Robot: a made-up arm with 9 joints. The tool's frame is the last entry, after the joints.
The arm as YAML. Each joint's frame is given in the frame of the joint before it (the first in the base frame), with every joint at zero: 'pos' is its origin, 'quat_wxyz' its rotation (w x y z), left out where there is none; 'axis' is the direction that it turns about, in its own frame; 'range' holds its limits. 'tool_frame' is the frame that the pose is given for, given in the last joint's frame.
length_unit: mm
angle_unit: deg
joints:
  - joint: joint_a
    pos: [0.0, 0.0, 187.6]
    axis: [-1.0, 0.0, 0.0]
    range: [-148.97, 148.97]
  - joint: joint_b
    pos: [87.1, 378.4, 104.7]
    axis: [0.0, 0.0, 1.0]
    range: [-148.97, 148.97]
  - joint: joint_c
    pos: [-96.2, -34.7, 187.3]
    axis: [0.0, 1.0, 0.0]
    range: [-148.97, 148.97]
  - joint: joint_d
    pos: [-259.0, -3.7, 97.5]
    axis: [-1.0, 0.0, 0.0]
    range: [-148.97, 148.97]
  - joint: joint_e
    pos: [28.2, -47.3, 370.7]
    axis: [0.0, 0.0, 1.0]
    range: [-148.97, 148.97]
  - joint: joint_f
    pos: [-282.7, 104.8, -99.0]
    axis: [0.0, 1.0, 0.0]
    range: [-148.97, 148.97]
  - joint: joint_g
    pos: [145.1, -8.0, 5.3]
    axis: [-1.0, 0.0, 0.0]
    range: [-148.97, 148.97]
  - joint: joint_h
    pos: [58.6, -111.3, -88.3]
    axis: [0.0, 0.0, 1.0]
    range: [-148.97, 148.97]
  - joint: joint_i
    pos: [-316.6, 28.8, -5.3]
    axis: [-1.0, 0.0, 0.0]
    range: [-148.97, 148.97]
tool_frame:
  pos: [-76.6, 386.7, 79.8]
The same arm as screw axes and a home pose.
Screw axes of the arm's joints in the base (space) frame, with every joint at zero. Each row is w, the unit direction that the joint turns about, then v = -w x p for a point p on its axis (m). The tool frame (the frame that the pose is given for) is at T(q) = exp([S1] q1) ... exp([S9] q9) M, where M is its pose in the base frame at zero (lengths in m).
S1 = (-1, 0, 0, 0, -0.1876, 0)
S2 = (0, 0, 1, 0.3784, -0.0871, 0)
S3 = (0, 1, 0, -0.4796, 0, -0.0091)
S4 = (-1, 0, 0, 0, -0.5771, 0.34)
S5 = (0, 0, 1, 0.2927, 0.2399, 0)
S6 = (0, 1, 0, -0.8488, 0, -0.5226)
S7 = (-1, 0, 0, 0, -0.8541, 0.3895)
S8 = (0, 0, 1, 0.2782, 0.3189, 0)
S9 = (-1, 0, 0, 0, -0.7605, 0.307)
M: xyz -0.7121 0.6937 0.8403 (m) rpy 0 0 0 (deg, as in URDF)
Joint limits (deg, base to tool): -148.97..148.97 -148.97..148.97 -148.97..148.97 -148.97..148.97 -148.97..148.97 -148.97..148.97 -148.97..148.97 -148.97..148.97 -148.97..148.97

